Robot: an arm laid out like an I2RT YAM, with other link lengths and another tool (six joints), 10 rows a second.
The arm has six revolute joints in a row. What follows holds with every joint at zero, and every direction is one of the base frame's. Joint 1 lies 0.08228 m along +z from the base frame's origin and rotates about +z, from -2.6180 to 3.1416 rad. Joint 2 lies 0.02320 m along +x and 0.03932 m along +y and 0.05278 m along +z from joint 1 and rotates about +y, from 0.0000 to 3.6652 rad. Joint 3 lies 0.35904 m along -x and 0.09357 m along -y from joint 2 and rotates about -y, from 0.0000 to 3.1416 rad. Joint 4 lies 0.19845 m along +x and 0.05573 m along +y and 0.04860 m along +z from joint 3 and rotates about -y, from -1.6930 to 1.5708 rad. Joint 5 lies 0.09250 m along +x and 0.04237 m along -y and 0.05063 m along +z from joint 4 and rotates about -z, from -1.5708 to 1.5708 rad. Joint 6 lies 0.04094 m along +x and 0.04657 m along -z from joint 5 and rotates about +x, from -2.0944 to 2.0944 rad. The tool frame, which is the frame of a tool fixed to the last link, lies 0.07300 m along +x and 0.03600 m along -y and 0.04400 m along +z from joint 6; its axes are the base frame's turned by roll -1.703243, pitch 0.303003 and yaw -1.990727 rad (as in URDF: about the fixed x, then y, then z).
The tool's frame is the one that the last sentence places.
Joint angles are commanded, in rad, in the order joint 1, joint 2, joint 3, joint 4, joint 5, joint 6. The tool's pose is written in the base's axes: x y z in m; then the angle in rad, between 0 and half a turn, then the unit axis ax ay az. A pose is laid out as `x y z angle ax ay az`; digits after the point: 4 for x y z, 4 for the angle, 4 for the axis.
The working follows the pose.
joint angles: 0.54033, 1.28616, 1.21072, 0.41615, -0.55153, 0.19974
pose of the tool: 0.2762 0.1439 0.6219 1.4806 -0.7882 0.5732 -0.2240
Where each joint sits with the arm in this pose, in the base's axes (m; each line is computed from the numbers above, not from the rounded line before):
joint 1: 0.0000 0.0000 0.0823
joint 2: -0.0003 0.0457 0.1351
joint 3: -0.0387 -0.0865 0.4797
joint 4: 0.1055 0.0650 0.5132
joint 5: 0.1876 0.0648 0.5918
joint 6: 0.2181 0.1081 0.5595
the tool: 0.2762 0.1439 0.6219

